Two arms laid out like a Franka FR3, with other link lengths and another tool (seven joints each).
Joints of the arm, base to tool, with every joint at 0 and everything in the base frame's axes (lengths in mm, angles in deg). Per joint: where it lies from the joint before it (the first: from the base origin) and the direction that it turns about. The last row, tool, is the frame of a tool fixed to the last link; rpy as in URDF.
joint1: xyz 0 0 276.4 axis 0 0 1
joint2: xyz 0 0 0 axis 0 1 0
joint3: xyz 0 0 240.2 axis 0 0 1
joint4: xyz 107.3 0 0 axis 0 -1 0
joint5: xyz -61.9 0 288 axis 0 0 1
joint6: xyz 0 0 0 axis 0 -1 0
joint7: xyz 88 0 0 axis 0 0 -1
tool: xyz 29 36 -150.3 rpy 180 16.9 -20.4
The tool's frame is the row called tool.
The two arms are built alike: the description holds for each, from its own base.
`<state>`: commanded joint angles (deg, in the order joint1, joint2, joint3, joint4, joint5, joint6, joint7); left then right.
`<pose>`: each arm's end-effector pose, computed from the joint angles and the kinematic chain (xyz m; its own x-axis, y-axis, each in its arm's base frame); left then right.
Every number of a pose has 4 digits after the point.
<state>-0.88 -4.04 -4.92 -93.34 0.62 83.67 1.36 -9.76 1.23 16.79 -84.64 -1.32 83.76 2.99</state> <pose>0.4811 -0.0124 0.4283 0.8163 -0.4327 -0.3826 -0.4606 -0.8873 0.0208 0.5009 0.0916 0.4421 0.9073 -0.2777 -0.3156 -0.2831 -0.9586 0.0296</pose>
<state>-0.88 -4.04 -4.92 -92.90 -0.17 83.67 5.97 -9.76 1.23 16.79 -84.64 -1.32 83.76 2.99</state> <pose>0.4841 -0.0175 0.4306 0.7804 -0.5052 -0.3686 -0.5305 -0.8469 0.0375 0.5009 0.0916 0.4421 0.9073 -0.2777 -0.3156 -0.2831 -0.9586 0.0296</pose>
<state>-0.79 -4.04 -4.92 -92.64 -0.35 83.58 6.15 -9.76 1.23 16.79 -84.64 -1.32 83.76 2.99</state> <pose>0.4843 -0.0174 0.4321 0.7805 -0.5078 -0.3647 -0.5320 -0.8458 0.0393 0.5009 0.0916 0.4421 0.9073 -0.2777 -0.3156 -0.2831 -0.9586 0.0296</pose>
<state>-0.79 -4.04 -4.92 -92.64 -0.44 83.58 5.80 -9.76 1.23 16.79 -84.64 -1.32 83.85 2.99</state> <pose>0.4841 -0.0175 0.4320 0.7835 -0.5035 -0.3642 -0.5269 -0.8490 0.0402 0.5011 0.0917 0.4422 0.9078 -0.2777 -0.3143 -0.2832 -0.9586 0.0290</pose>
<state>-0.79 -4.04 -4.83 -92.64 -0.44 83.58 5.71 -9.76 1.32 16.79 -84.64 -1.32 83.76 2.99</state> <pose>0.4841 -0.0166 0.4320 0.7851 -0.5010 -0.3642 -0.5242 -0.8506 0.0402 0.5012 0.0916 0.4413 0.9068 -0.2777 -0.3171 -0.2831 -0.9586 0.0298</pose>
